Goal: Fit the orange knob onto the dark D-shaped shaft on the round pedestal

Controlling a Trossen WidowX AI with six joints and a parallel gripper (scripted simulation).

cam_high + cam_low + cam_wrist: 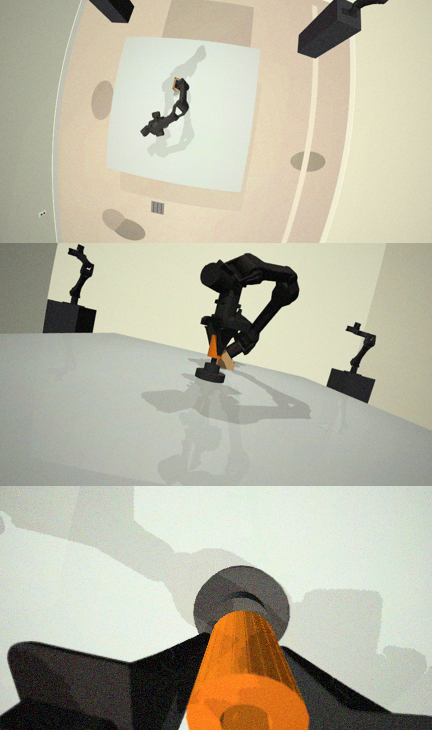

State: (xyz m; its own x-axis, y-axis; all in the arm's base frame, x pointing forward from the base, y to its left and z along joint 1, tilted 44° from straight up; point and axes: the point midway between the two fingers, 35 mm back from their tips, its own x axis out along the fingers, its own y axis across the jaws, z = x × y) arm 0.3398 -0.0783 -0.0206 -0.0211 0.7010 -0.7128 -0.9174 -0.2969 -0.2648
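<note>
The orange knob is 2 cm above my gripper tip. From my gripper tip the other things lie so: dark round pedestal: 4 cm below.
</note>
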